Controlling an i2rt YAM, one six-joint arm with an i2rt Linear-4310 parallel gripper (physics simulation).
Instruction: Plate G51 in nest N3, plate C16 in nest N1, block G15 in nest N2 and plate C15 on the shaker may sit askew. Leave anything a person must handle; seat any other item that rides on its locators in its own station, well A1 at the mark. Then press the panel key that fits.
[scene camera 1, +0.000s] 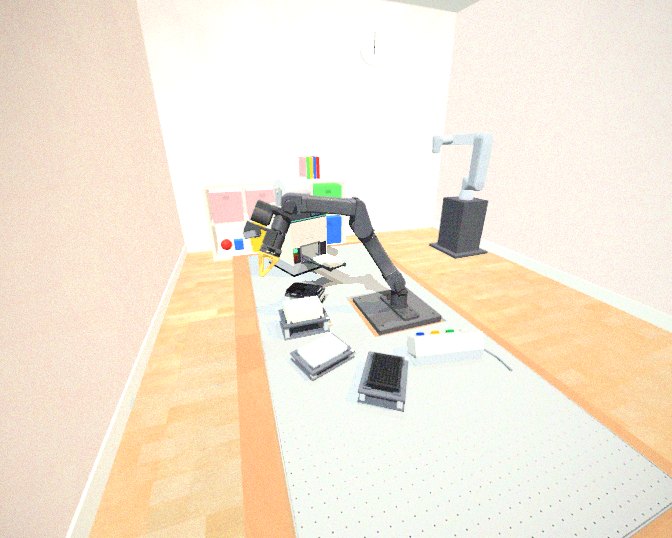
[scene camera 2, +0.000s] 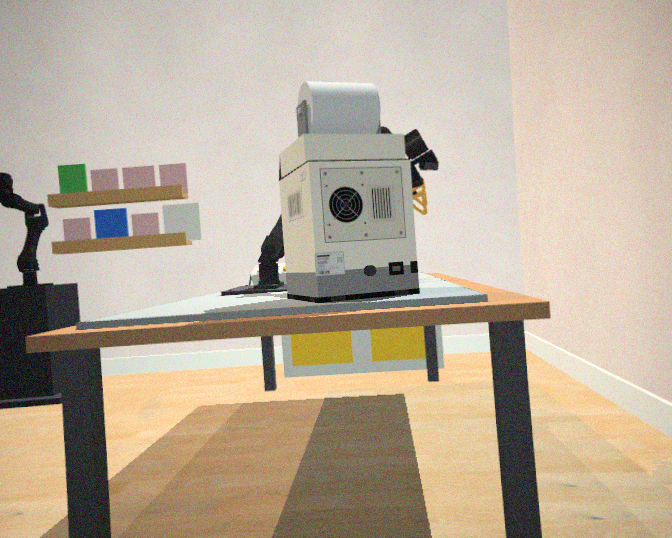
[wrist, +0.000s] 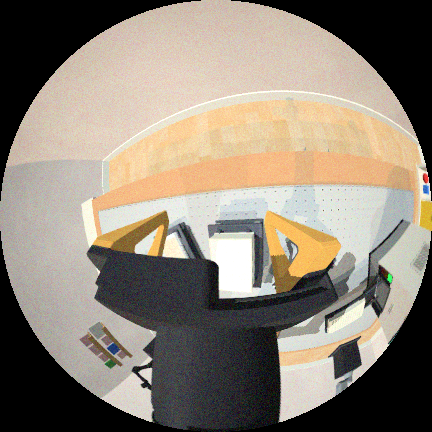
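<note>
My gripper (scene camera 1: 261, 258) (scene camera 2: 419, 200) (wrist: 216, 215) is open and empty, high above the nests. A tall white block (scene camera 1: 303, 309) (wrist: 232, 262) sits on a dark nest and looks off-centre in the wrist view. A low white plate (scene camera 1: 323, 350) (wrist: 175, 247) lies on another nest. A black plate (scene camera 1: 385, 370) lies on the nearest nest. A dark item (scene camera 1: 304, 289) on what looks like the shaker is partly hidden behind the block. A pale plate (scene camera 1: 327, 260) (wrist: 345, 315) lies on the machine's extended tray. Labels and well A1 are unreadable.
The cream machine (scene camera 1: 291, 246) (scene camera 2: 364, 148) (wrist: 400, 255) stands at the far end. A white key panel (scene camera 1: 445, 350) with a blue key (scene camera 1: 419, 334), a yellow key (scene camera 1: 434, 332) and a green key (scene camera 1: 449, 331) stands beside the arm's base plate (scene camera 1: 372, 316). A cable trails from the panel.
</note>
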